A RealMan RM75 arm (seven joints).
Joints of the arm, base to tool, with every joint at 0 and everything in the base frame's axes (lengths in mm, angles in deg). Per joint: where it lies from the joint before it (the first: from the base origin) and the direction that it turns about. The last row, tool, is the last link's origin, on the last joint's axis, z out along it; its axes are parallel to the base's.
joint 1: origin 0.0 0.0 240.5 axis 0 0 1
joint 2: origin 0.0 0.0 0.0 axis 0 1 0
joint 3: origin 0.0 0.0 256.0 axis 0 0 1
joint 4: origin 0.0 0.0 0.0 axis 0 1 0
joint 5: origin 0.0 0.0 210.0 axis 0 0 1
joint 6: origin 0.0 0.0 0.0 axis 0 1 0
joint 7: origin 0.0 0.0 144.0 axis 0 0 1
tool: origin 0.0 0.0 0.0
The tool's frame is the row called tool.
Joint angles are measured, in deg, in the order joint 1, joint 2, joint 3, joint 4, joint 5, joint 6, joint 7. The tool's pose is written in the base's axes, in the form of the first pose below.
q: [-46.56, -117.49, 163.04, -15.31, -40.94, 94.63, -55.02]
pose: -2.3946, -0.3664, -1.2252, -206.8, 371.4, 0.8
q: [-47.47, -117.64, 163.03, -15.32, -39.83, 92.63, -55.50]
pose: -2.4130, -0.3819, -1.1889, -204.5, 376.2, -3.7
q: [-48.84, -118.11, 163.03, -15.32, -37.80, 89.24, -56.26]
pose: -2.4448, -0.4104, -1.1253, -201.4, 382.5, -13.2
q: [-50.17, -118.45, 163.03, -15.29, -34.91, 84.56, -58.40]
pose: -2.4790, -0.4759, -1.0317, -202.1, 389.6, -23.7
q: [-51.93, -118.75, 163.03, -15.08, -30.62, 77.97, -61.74]
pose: -2.5149, -0.5648, -0.8919, -204.9, 398.7, -36.7
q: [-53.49, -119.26, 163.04, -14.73, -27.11, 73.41, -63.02]
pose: -2.5474, -0.5887, -0.7859, -204.0, 403.6, -48.5
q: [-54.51, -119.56, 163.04, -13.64, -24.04, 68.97, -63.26]
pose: -2.5710, -0.5934, -0.6868, -204.8, 406.4, -59.5
